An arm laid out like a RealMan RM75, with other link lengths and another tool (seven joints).
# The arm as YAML. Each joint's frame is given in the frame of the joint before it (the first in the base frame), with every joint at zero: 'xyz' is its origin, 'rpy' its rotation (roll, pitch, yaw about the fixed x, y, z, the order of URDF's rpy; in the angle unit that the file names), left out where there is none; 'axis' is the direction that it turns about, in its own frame. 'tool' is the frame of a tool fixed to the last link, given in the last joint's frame.
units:
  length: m
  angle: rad
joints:
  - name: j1
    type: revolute
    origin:
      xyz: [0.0, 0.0, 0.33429]
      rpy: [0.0, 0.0, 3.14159]
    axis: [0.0, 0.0, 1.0]
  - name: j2
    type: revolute
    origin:
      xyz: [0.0, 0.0, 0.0]
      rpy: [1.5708, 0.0, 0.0]
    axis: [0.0, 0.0, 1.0]
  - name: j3
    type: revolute
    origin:
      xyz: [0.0, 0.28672, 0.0]
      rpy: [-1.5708, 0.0, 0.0]
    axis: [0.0, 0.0, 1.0]
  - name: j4
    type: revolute
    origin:
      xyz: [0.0, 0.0, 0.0]
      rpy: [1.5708, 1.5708, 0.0]
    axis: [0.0, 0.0, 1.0]
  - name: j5
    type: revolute
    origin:
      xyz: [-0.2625, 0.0, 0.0]
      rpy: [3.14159, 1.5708, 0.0]
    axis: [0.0, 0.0, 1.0]
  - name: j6
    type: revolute
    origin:
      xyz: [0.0, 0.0, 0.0]
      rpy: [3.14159, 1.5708, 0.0]
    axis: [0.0, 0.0, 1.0]
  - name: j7
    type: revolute
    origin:
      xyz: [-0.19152, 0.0, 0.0]
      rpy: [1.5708, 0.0, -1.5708]
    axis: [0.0, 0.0, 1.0]
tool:
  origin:
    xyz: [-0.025, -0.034, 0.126]
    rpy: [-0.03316, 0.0, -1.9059]
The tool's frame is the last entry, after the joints.
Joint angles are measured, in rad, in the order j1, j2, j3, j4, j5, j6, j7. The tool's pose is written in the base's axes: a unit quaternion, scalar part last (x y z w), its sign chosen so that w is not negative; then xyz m. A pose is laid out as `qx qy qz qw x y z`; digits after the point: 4 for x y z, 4 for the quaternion.
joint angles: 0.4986 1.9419 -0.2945 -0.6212 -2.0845 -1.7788 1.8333
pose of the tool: -0.8382 -0.4146 0.0944 0.3415 0.3062 0.4842 0.0718
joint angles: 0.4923 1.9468 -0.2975 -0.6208 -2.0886 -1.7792 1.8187
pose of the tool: -0.8378 -0.4175 0.0928 0.3393 0.3080 0.4807 0.0678
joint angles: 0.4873 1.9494 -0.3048 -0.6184 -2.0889 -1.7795 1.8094
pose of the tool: -0.8379 -0.4196 0.0929 0.3364 0.3090 0.4778 0.0642
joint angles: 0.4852 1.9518 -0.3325 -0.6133 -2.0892 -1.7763 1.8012
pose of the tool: -0.8398 -0.4250 0.0943 0.3245 0.3082 0.4739 0.0549
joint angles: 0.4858 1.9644 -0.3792 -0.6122 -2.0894 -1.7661 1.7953
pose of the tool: -0.8429 -0.4324 0.0978 0.3050 0.3044 0.4688 0.0372
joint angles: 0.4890 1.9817 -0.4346 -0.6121 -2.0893 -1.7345 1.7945
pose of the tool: -0.8478 -0.4370 0.0954 0.2848 0.3026 0.4669 0.0161
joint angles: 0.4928 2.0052 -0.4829 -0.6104 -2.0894 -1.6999 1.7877
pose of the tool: -0.8507 -0.4420 0.0939 0.2685 0.2993 0.4650 -0.0062
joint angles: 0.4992 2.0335 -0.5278 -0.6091 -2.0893 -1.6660 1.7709
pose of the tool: -0.8499 -0.4520 0.0936 0.2542 0.2924 0.4628 -0.0294
